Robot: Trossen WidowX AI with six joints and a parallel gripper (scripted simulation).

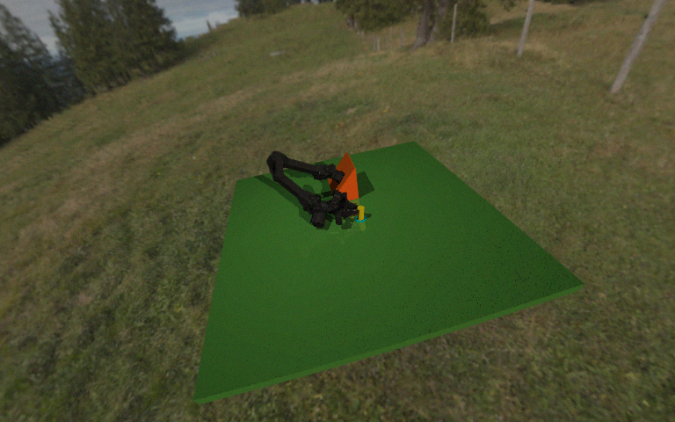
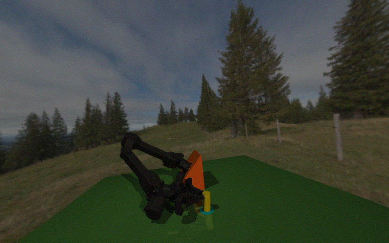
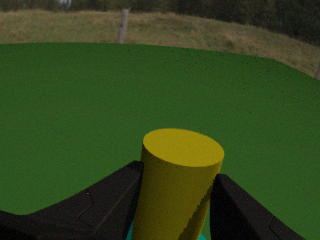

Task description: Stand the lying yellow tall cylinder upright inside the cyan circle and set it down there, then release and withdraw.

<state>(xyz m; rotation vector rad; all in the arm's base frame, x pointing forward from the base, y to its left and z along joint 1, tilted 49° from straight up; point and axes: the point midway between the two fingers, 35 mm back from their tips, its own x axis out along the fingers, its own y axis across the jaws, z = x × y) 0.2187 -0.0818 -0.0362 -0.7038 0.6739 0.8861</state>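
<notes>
Now: gripper tip 2 cm above the yellow tall cylinder. Also, from my gripper tip: cyan circle: 6 cm below.
</notes>
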